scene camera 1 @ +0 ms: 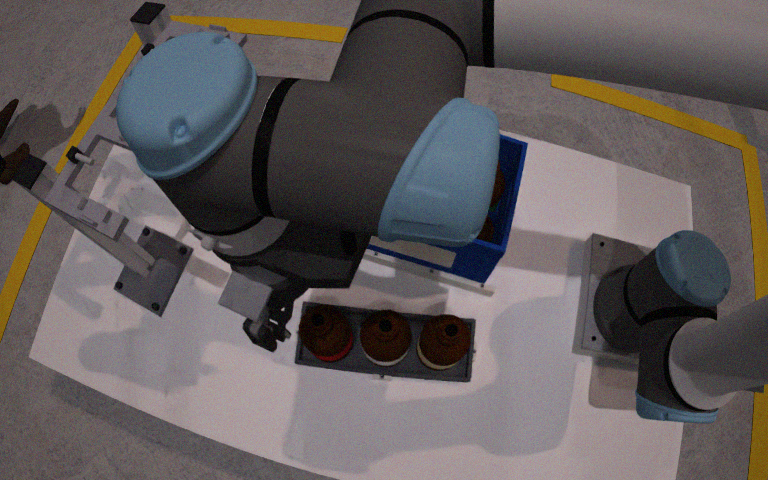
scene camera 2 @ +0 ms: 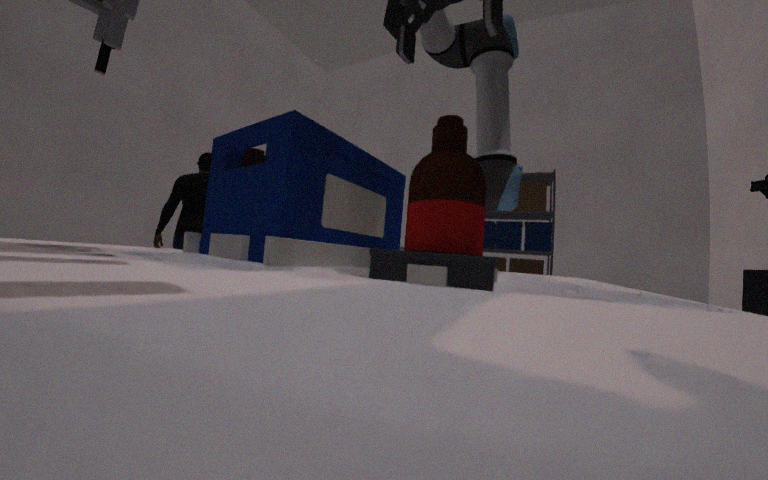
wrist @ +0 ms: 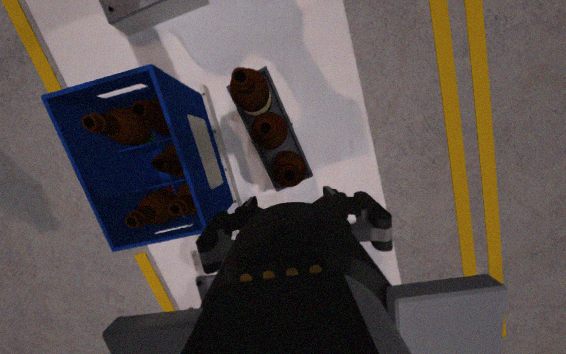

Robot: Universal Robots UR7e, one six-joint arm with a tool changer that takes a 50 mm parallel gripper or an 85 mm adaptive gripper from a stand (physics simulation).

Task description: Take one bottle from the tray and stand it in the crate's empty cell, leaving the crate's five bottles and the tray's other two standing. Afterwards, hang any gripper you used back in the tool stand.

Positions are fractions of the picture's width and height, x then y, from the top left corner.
Labels:
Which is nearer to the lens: the white-labelled bottle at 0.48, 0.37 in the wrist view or the adaptive gripper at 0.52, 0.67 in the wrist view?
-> The adaptive gripper.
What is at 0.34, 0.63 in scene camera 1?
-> An adaptive gripper.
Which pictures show the cream-labelled bottle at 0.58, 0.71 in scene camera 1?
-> Scene camera 1 and the wrist view only.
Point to a white-labelled bottle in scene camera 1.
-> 0.50, 0.70

